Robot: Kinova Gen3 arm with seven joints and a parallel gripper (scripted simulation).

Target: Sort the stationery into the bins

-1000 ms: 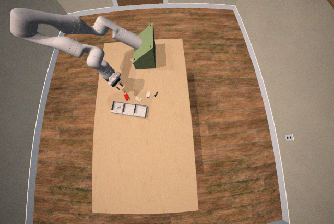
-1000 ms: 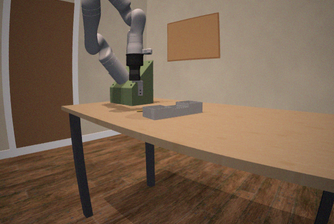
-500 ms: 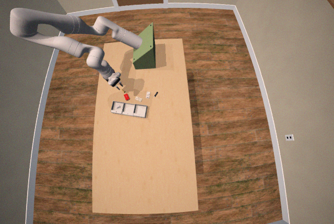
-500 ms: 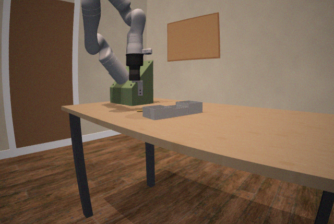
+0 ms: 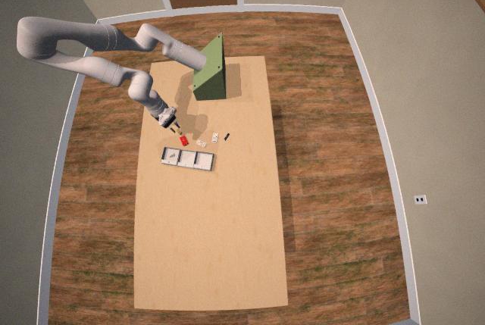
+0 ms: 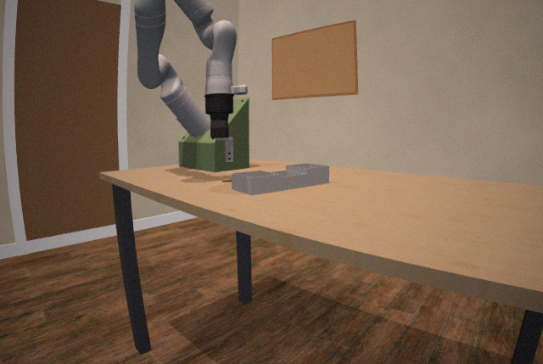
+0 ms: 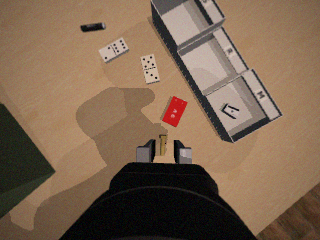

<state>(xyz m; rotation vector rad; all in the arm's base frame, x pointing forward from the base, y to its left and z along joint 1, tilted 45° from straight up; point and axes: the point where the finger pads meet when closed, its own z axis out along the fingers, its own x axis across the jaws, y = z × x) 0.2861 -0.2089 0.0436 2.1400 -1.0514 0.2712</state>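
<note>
Now: the yellow piece 7 cm below my hand. The rest, counted from my hand: red piece: 6 cm ahead, 3 cm to the left, 7 cm below; then grey piece: 12 cm ahead, 4 cm to the right, 6 cm below; then white block: 6 cm ahead, 18 cm to the left, 7 cm below.
</note>
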